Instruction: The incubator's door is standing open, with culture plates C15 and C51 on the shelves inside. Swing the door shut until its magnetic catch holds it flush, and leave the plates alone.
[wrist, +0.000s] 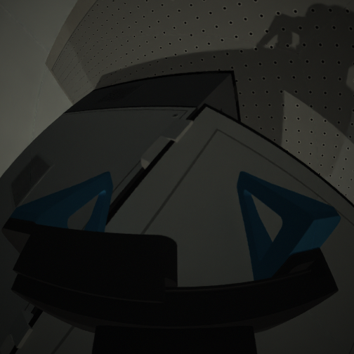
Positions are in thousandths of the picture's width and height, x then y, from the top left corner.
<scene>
In view: the gripper (493, 504) and an incubator door (530, 541).
</scene>
